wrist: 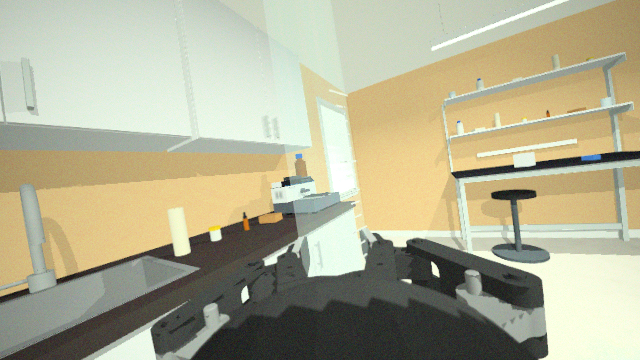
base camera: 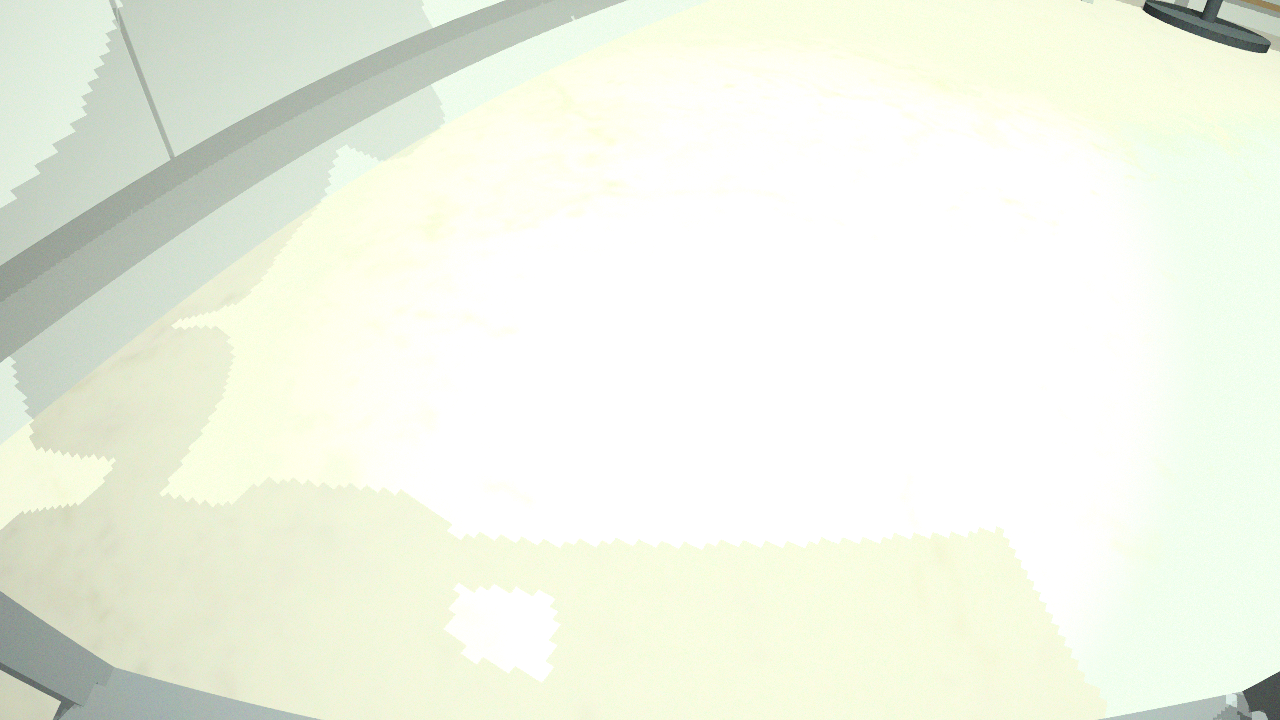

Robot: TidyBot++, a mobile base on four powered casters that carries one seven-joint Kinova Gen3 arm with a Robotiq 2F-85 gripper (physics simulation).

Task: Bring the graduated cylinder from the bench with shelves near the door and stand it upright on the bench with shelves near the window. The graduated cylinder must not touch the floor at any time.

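Observation:
In the wrist view my gripper is shut on the graduated cylinder, a clear tube with tick marks on its right side. It stands upright between the fingers and rises out of the top of the view. It is held in the air, clear of the floor. A bench with shelves stands against the orange wall to the right, some way off, beside a bright window-like panel. Neither the gripper nor the cylinder shows in the base camera view.
A long dark counter with a sink, a paper roll and small bottles runs along the left under white wall cabinets. A black stool stands before the bench. A grey skirting lines the wall at the floor.

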